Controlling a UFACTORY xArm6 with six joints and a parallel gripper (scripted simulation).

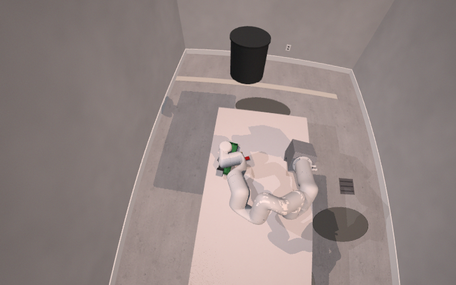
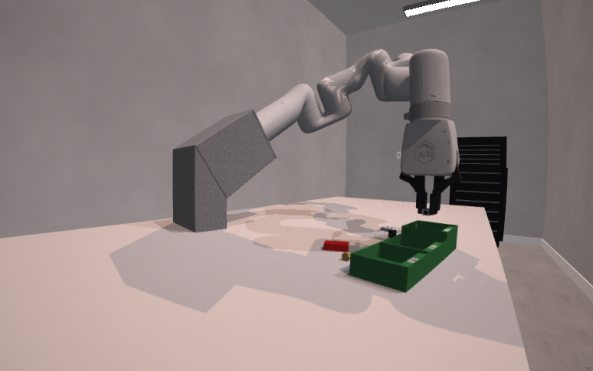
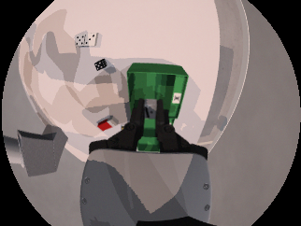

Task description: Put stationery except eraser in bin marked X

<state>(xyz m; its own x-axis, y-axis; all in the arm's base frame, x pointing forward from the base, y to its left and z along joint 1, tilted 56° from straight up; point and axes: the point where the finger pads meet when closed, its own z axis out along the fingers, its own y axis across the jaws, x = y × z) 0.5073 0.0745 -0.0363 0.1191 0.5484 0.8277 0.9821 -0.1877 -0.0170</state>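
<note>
My gripper is now 80 mm to the left of the green bin and 70 mm above it. Also, from my hand: red block: 120 mm behind, 100 mm to the right, 80 mm below; then grey object: 10 mm below; then black die: 90 mm behind, 80 mm below, 60 mm to the left.
</note>
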